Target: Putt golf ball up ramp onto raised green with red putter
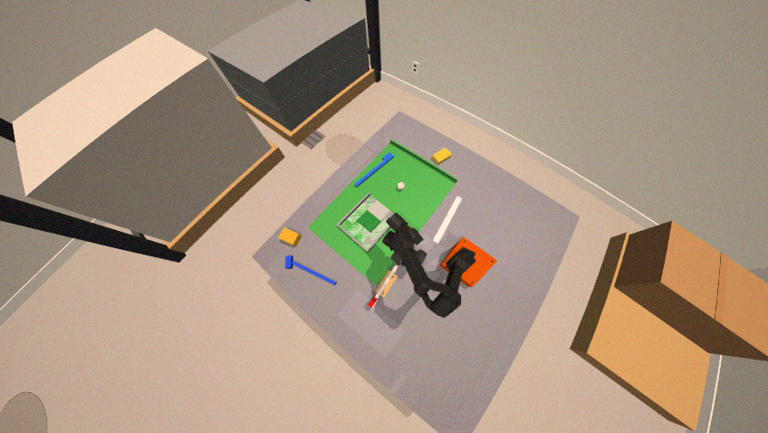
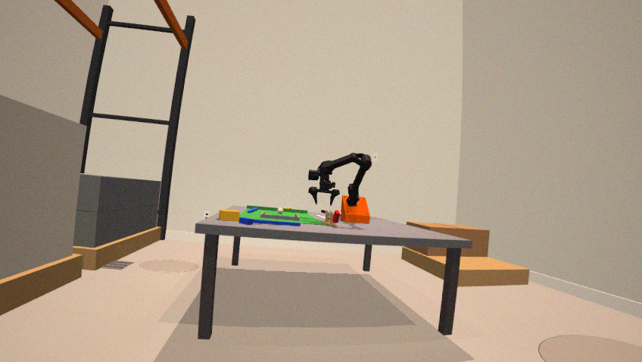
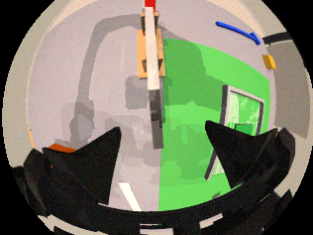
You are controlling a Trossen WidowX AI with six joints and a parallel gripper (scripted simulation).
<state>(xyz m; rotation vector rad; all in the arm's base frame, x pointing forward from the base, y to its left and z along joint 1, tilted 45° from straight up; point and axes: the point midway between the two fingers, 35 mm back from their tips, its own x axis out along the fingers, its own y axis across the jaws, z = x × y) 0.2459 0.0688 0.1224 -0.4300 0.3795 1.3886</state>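
The red putter lies 10 mm behind my gripper tip, 110 mm to the left of it and 40 mm below it. Round my gripper tip: white bar 110 mm behind, 320 mm to the right, 100 mm below; wooden putter stand 130 mm to the left, 70 mm below; green mat 220 mm ahead, 230 mm to the right, 100 mm below.
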